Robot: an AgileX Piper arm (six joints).
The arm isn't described. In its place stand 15 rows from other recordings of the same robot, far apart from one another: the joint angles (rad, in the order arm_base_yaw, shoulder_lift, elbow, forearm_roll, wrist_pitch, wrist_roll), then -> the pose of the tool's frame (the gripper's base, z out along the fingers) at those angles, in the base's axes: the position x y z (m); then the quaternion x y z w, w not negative.
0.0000, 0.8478, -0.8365, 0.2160, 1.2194, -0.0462 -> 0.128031 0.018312 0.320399 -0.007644 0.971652 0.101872 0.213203
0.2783, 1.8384, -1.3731, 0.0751, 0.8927, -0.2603 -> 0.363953 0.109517 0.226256 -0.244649 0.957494 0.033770 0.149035
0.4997, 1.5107, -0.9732, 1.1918, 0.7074, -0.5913 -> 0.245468 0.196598 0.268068 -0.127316 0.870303 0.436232 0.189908
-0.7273, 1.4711, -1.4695, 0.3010, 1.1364, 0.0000 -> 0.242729 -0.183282 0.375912 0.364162 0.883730 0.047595 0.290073
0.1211, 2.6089, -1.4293, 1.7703, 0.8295, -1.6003 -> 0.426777 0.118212 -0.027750 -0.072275 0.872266 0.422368 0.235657
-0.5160, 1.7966, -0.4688, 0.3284, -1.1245, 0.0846 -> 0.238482 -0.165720 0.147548 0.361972 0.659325 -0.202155 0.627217
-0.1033, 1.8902, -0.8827, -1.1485, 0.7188, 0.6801 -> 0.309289 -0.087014 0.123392 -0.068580 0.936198 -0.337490 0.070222
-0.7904, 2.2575, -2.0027, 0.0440, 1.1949, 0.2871 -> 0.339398 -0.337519 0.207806 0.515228 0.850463 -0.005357 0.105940
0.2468, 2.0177, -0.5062, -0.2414, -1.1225, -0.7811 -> 0.285886 0.092242 0.088728 -0.485668 0.643935 -0.100893 0.582491
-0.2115, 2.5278, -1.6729, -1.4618, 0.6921, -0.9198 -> 0.471661 -0.160314 0.042563 0.716959 -0.527529 0.405293 0.208377
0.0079, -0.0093, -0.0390, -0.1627, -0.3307, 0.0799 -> 0.044035 0.005134 0.255162 -0.043924 0.524829 -0.014300 0.849953
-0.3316, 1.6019, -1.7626, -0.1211, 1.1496, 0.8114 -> 0.319504 -0.120620 0.416114 0.505565 0.795836 0.019314 0.332681
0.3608, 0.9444, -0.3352, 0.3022, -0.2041, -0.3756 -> 0.170418 0.058434 0.239286 -0.160171 0.796625 0.057411 0.580033
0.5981, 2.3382, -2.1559, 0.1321, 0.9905, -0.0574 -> 0.422488 0.299992 0.217677 -0.291102 0.924080 0.124030 0.214365
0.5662, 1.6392, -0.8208, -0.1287, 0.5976, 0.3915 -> 0.240886 0.145325 0.162992 -0.134642 0.982634 0.017928 0.126413
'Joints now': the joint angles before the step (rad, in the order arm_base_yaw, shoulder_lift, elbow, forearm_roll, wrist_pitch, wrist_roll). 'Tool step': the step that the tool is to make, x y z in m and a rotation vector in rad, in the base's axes. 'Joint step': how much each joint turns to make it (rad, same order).
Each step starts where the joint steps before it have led.
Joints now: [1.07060 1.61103 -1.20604 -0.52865 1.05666 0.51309]
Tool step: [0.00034 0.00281 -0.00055 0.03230 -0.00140 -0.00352]
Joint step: [0.00001 0.00214 0.00000 0.00610 -0.02751 0.01697]
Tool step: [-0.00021 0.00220 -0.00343 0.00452 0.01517 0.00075]
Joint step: [-0.00001 0.00932 -0.00002 0.01563 -0.00801 -0.00231]
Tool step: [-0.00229 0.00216 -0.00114 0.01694 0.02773 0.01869]
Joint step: [0.00002 -0.00001 0.00003 0.03972 -0.01458 -0.02844]
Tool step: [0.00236 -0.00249 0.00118 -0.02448 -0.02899 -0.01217]
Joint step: [-0.00001 -0.00002 -0.00001 -0.04193 0.01775 0.02026]
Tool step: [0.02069 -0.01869 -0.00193 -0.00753 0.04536 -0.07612]
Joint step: [-0.09590 0.00003 -0.00001 0.05081 0.01266 -0.04720]
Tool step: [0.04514 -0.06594 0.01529 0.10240 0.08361 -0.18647]
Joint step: [-0.29125 -0.06379 0.00003 0.18112 -0.00803 -0.16869]
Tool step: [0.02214 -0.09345 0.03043 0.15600 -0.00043 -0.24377]
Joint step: [-0.36219 -0.11400 0.00222 0.19694 0.01007 -0.17169]
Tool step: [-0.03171 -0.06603 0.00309 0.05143 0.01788 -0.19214]
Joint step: [-0.24405 -0.15345 0.12788 0.08027 0.03052 -0.06920]
